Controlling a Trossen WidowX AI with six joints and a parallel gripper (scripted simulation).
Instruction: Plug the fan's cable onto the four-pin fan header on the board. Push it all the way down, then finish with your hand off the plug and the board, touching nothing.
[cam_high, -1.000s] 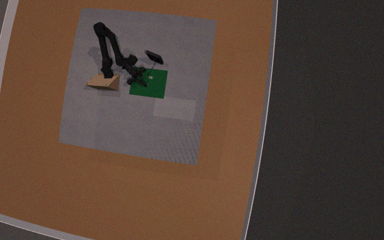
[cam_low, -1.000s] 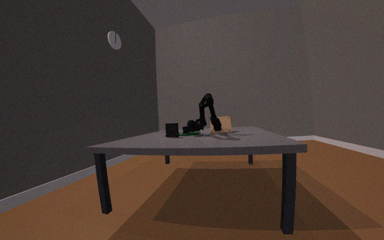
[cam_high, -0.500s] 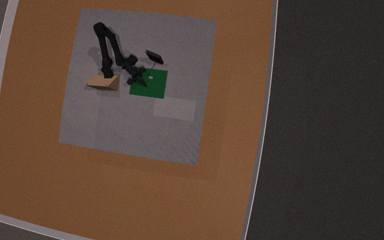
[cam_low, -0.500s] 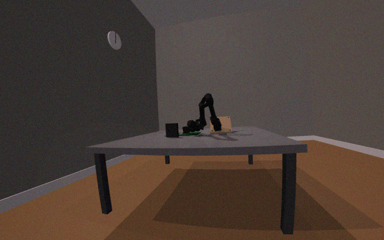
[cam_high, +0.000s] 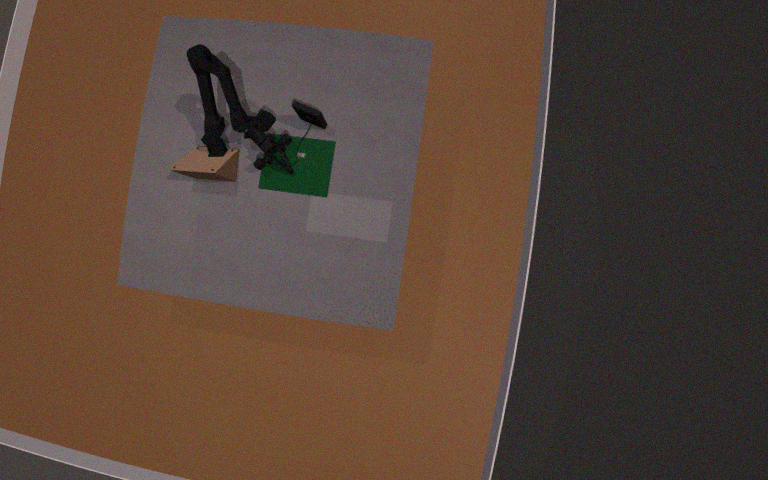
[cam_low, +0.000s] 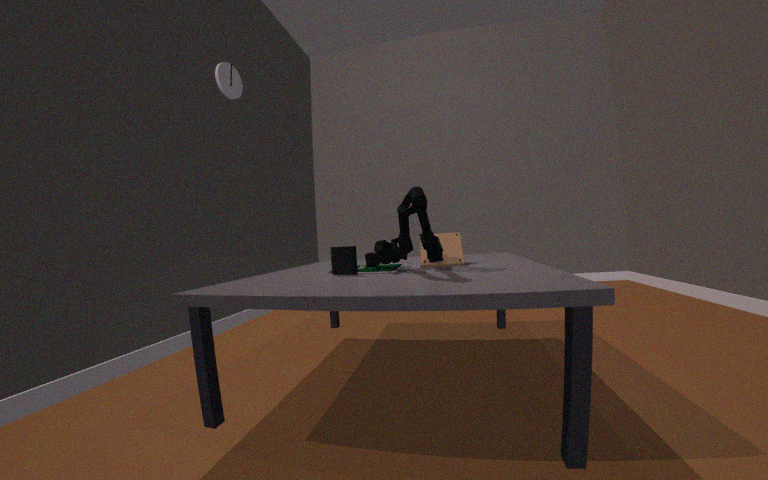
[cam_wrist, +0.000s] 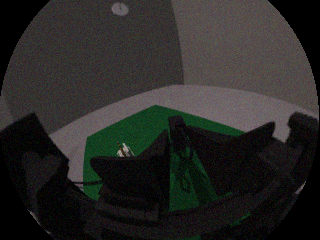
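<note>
Right now my gripper tip is 1 cm to the left of the fan plug and 1 cm above it. Also, from my gripper tip: fan header 5 cm ahead, 6 cm to the left, 3 cm below; black fan 10 cm ahead, 20 cm to the left, 3 cm above; green board 3 cm ahead, 2 cm to the left, 5 cm below.
</note>
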